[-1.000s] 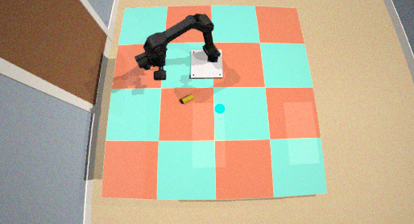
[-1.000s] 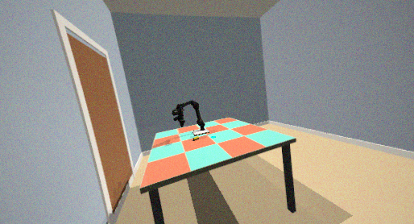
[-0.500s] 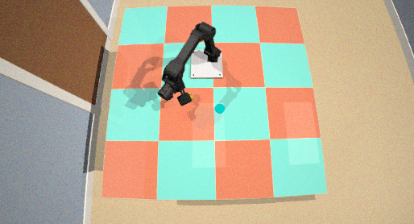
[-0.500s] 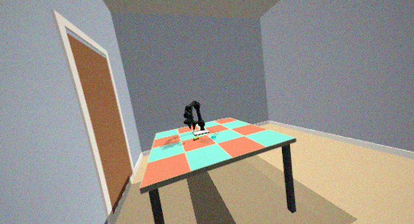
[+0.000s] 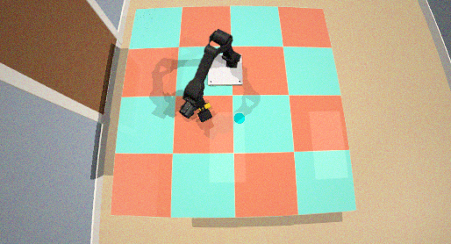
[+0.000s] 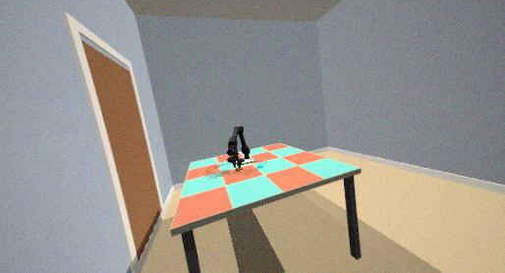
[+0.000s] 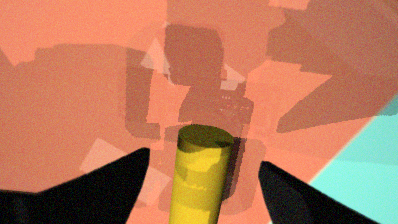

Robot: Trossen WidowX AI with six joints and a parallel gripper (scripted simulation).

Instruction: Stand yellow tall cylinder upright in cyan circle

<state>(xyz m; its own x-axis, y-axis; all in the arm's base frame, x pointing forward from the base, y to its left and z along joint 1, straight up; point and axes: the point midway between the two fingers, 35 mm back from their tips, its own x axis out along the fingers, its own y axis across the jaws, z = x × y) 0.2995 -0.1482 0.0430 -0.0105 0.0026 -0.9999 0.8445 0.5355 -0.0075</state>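
Right now the cyan circle is 21 cm to the left of my gripper tip, 3 cm ahead of it and 2 cm below it. Also, from my gripper tip: yellow tall cylinder: 2 cm to the left, 1 cm below, 1 cm behind.
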